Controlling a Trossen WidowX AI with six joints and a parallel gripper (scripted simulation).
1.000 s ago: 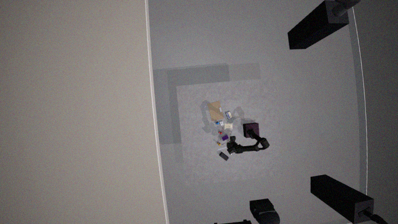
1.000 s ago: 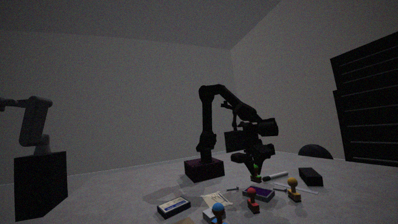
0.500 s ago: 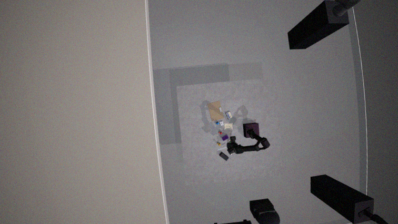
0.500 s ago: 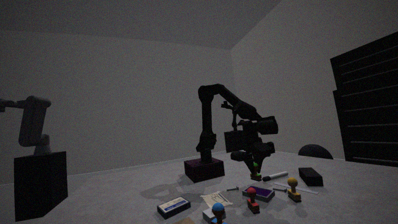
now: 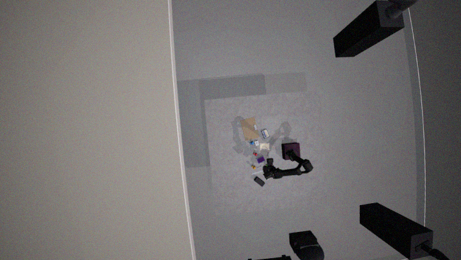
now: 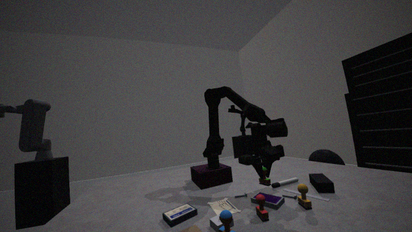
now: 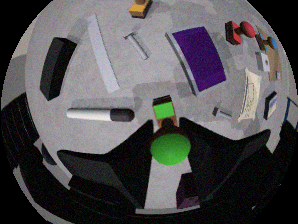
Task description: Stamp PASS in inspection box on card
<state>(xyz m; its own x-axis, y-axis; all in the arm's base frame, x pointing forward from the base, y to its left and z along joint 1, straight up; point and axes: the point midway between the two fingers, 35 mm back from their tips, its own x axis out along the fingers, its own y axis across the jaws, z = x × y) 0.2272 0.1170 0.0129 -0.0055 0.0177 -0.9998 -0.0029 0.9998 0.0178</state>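
Right now the purple ink pad is 6 cm to the right of my gripper tip, 6 cm ahead of it and 5 cm below it. Round my gripper tip: ruler (10 cm ahead, 8 cm to the left, 5 cm below); then green-knobbed stamp (right at my gripper tip); then marker (9 cm to the left, 4 cm below).
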